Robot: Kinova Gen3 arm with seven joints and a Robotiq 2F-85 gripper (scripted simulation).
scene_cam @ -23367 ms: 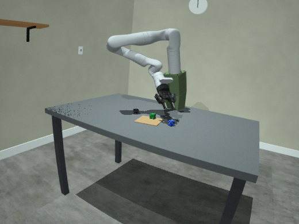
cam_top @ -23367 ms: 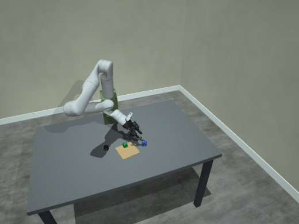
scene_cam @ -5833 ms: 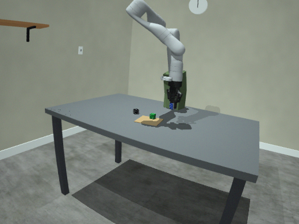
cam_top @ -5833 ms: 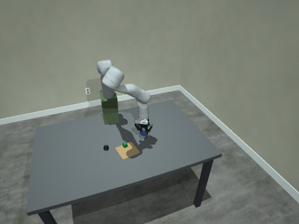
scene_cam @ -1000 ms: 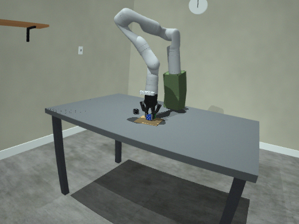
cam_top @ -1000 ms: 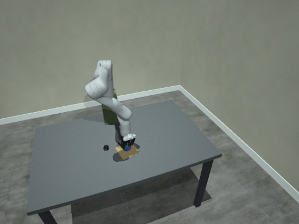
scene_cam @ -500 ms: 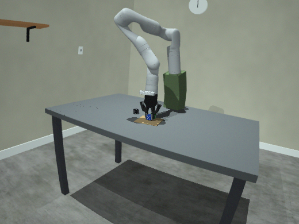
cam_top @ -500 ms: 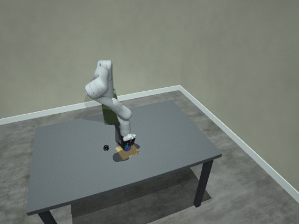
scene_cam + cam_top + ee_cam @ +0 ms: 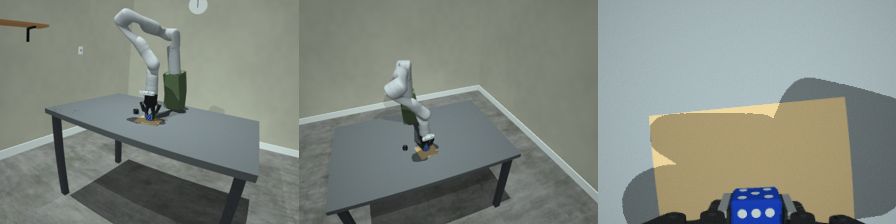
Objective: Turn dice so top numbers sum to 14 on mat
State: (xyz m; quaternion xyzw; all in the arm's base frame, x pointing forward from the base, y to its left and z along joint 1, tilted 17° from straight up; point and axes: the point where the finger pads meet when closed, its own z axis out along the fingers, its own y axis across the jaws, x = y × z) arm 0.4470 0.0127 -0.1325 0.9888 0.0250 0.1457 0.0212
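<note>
Right now the blue die is 10 mm below my hand. The rest, counted from my hand: tan mat: 20 mm below; then black die: 140 mm to the right, 80 mm behind, 10 mm below; then green die: 50 mm behind, 10 mm below.
</note>
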